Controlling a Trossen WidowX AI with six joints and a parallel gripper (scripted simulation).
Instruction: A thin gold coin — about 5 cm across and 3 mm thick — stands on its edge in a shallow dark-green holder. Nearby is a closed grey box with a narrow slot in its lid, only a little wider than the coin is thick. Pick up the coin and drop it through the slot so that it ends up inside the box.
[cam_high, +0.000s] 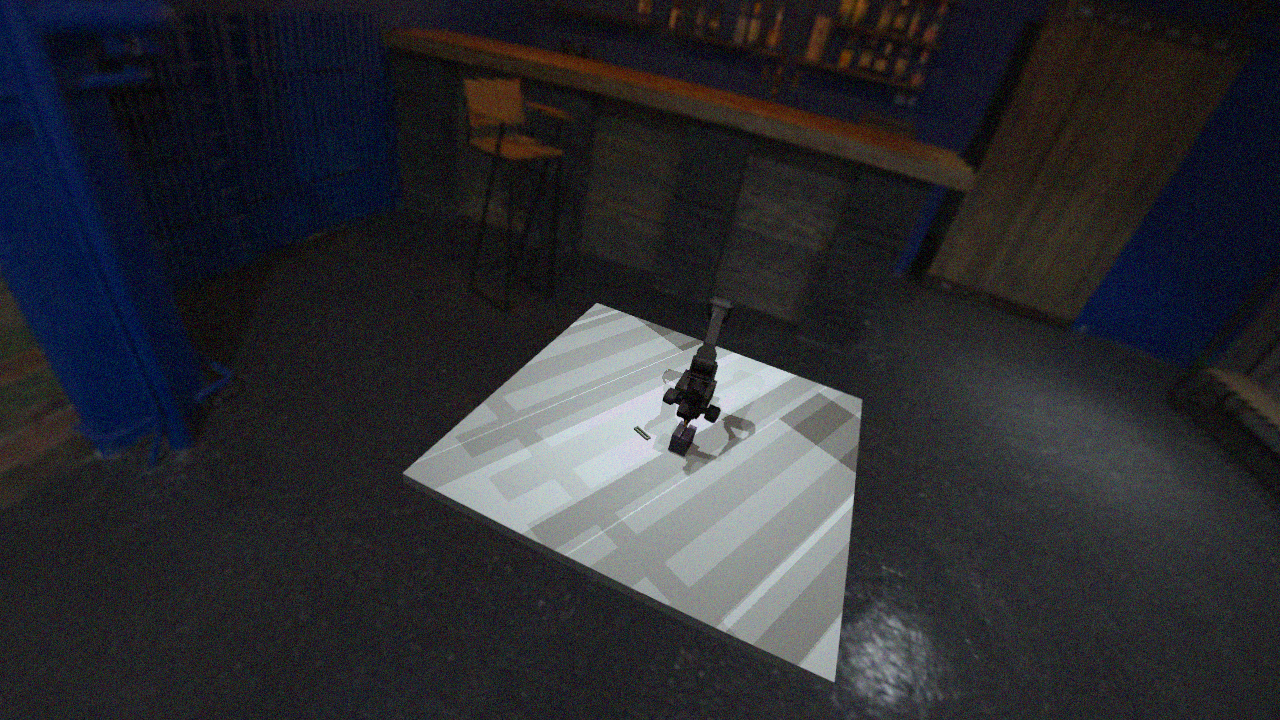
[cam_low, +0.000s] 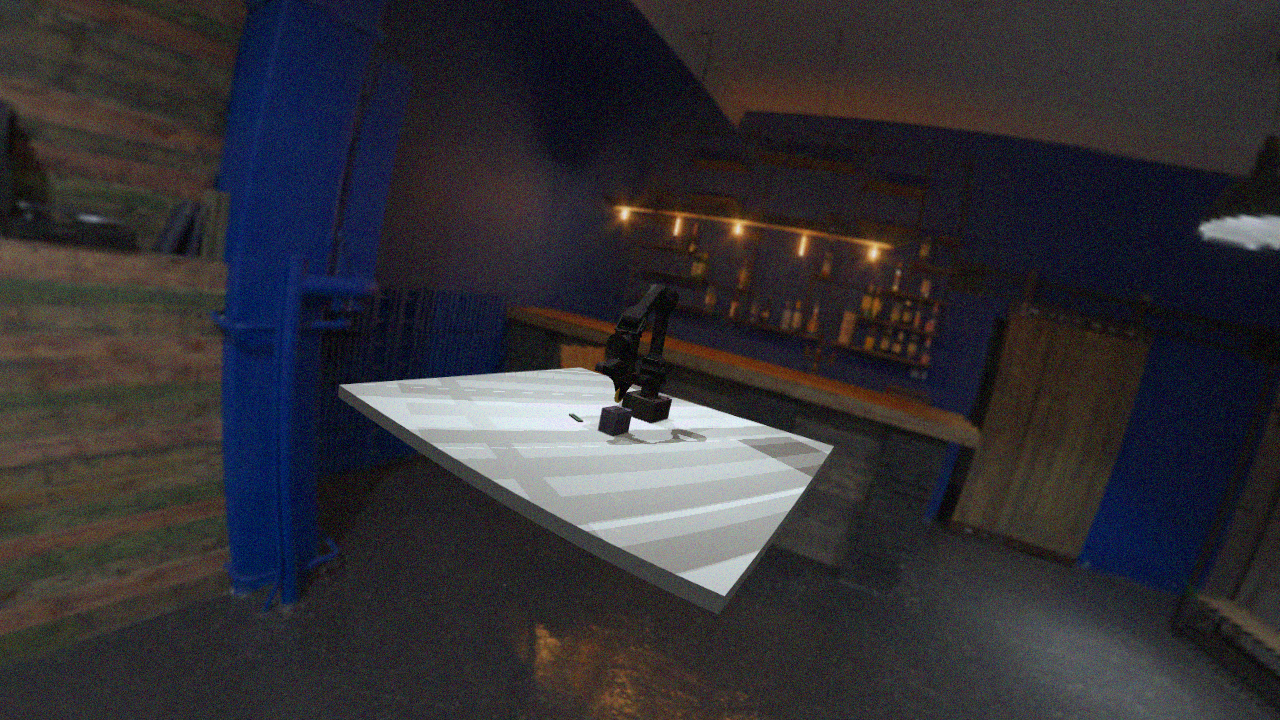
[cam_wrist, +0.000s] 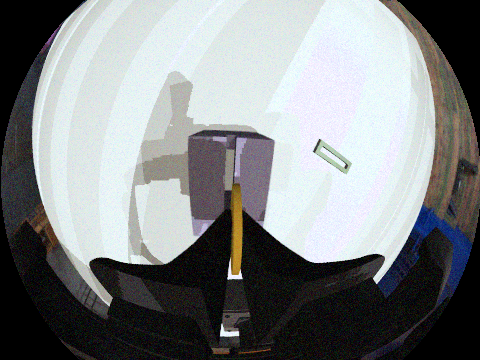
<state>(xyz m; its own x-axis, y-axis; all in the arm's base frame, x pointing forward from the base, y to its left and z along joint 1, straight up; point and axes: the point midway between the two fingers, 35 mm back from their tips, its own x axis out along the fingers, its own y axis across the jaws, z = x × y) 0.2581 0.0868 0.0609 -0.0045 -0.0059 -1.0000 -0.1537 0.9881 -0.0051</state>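
My gripper tip is 1 cm below the gold coin.
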